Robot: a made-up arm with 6 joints. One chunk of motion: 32 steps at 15 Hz.
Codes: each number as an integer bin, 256 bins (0 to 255) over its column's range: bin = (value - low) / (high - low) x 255, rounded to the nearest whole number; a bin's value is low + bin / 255 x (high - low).
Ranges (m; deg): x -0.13..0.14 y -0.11..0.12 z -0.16..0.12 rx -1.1..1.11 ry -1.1..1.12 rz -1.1..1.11
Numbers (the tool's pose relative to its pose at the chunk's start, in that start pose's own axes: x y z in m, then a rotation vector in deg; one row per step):
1: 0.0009 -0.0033 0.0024 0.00 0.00 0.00
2: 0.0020 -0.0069 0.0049 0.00 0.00 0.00
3: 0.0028 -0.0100 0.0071 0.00 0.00 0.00
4: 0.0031 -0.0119 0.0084 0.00 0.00 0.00
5: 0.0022 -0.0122 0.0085 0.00 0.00 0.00
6: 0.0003 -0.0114 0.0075 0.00 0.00 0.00
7: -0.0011 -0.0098 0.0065 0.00 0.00 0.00
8: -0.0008 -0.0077 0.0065 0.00 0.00 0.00
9: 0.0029 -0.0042 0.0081 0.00 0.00 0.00
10: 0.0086 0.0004 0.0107 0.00 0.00 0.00
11: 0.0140 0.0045 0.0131 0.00 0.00 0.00
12: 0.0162 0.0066 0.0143 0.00 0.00 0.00
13: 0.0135 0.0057 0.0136 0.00 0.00 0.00
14: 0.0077 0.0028 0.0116 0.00 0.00 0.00
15: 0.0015 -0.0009 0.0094 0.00 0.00 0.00
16: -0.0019 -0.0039 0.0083 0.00 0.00 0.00
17: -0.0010 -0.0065 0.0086 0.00 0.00 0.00
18: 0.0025 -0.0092 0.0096 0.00 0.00 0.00
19: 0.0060 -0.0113 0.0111 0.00 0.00 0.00
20: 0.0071 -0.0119 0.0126 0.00 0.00 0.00
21: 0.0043 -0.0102 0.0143 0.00 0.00 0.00
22: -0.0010 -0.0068 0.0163 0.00 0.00 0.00
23: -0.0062 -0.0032 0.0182 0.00 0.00 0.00
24: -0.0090 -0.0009 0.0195 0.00 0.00 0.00
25: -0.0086 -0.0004 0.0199 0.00 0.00 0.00
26: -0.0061 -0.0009 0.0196 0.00 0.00 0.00
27: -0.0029 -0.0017 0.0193 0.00 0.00 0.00
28: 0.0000 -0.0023 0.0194 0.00 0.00 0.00
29: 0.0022 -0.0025 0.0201 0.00 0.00 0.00
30: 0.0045 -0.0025 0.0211 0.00 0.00 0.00
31: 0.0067 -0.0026 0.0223 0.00 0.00 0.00
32: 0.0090 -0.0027 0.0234 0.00 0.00 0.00
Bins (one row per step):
1: 124 118 148 127 126 127
2: 125 114 150 127 126 127
3: 125 111 152 127 126 127
4: 126 109 153 127 126 127
5: 125 108 153 127 126 127
6: 123 109 153 127 126 127
7: 122 111 152 127 126 127
8: 122 113 152 127 126 127
9: 126 117 153 127 126 127
10: 131 122 155 127 126 127
11: 136 127 158 127 126 127
12: 138 129 159 127 126 127
13: 136 128 158 127 126 127
14: 130 125 156 127 126 127
15: 124 121 154 127 126 127
16: 121 118 153 127 126 127
17: 122 115 154 127 126 127
18: 125 112 154 127 126 127
19: 128 109 156 127 126 127
20: 129 109 157 127 126 127
21: 127 111 159 127 126 127
22: 122 114 161 127 126 127
23: 117 118 162 127 126 127
24: 114 121 163 127 126 127
25: 115 122 164 127 126 127
26: 117 121 164 127 126 127
27: 120 120 163 127 126 127
28: 123 119 163 127 126 127
29: 125 119 164 127 126 127
30: 127 119 165 127 126 127
31: 129 119 166 127 126 127
32: 131 119 167 127 126 127

